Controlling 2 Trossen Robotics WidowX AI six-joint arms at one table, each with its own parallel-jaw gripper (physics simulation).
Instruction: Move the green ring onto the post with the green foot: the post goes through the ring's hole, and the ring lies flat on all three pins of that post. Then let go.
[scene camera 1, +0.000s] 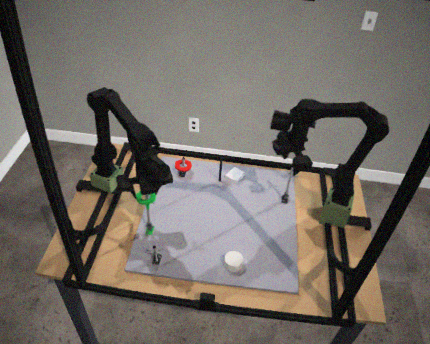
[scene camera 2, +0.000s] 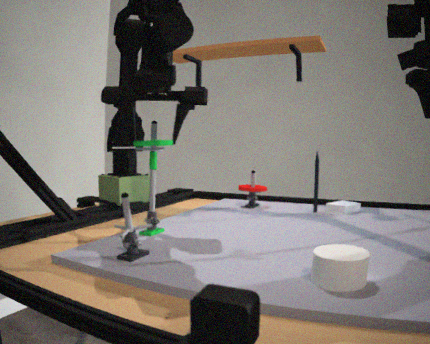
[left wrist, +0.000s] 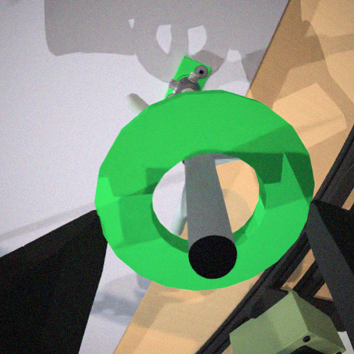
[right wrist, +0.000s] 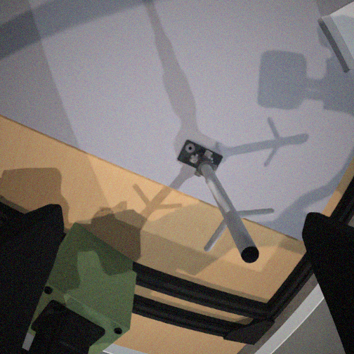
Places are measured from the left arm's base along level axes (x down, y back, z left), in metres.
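Pixels of known places: left gripper, between the fingertips: (scene camera 1: 145, 195) (scene camera 2: 153, 144); right gripper, between the fingertips: (scene camera 1: 289, 166); left arm's base, origin of its link: (scene camera 1: 106, 171) (scene camera 2: 124, 175); right arm's base, origin of its link: (scene camera 1: 340, 199).
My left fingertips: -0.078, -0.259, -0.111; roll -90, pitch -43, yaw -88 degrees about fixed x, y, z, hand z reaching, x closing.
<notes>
Ahead of a thing's pixels: the offset from my left fingertips to its top centre, as dx, dy, dz. "*": to the spot under its first point.
The green ring {-0.007, -0.005, -0.005} (scene camera 1: 146, 202) (scene camera 2: 166, 143) (left wrist: 200, 120) is around the upper part of the post with the green foot {* +0.084, -0.020, -0.022} (scene camera 1: 148, 217) (scene camera 2: 153, 192) (left wrist: 207, 200). The post's top sticks up through the hole. The ring looks about level, right at the height of the pins or barely above them; contact with all three pins cannot be told. In the left wrist view the post is off-centre in the hole. My left gripper (scene camera 2: 154, 142) (left wrist: 208, 218) is shut on the ring, one finger at each side. My right gripper (right wrist: 186, 222) is open and empty, above a dark-footed post {* +0.068, -0.438, +0.368} (scene camera 1: 288, 184) (right wrist: 225, 200).
A short tilted post {* +0.113, -0.120, -0.142} (scene camera 1: 156, 256) (scene camera 2: 128, 212) stands in front of the green-footed one. A red ring {+0.101, +0.009, +0.316} (scene camera 1: 177, 166) (scene camera 2: 260, 188) is on another post at the back. A thin dark spike {+0.013, -0.150, +0.347} (scene camera 1: 220, 171) (scene camera 2: 316, 185), a white block {+0.133, -0.202, +0.397} (scene camera 1: 235, 174) (scene camera 2: 343, 206) and a white cylinder {+0.118, -0.362, -0.028} (scene camera 1: 233, 261) (scene camera 2: 341, 270) stand on the mat.
</notes>
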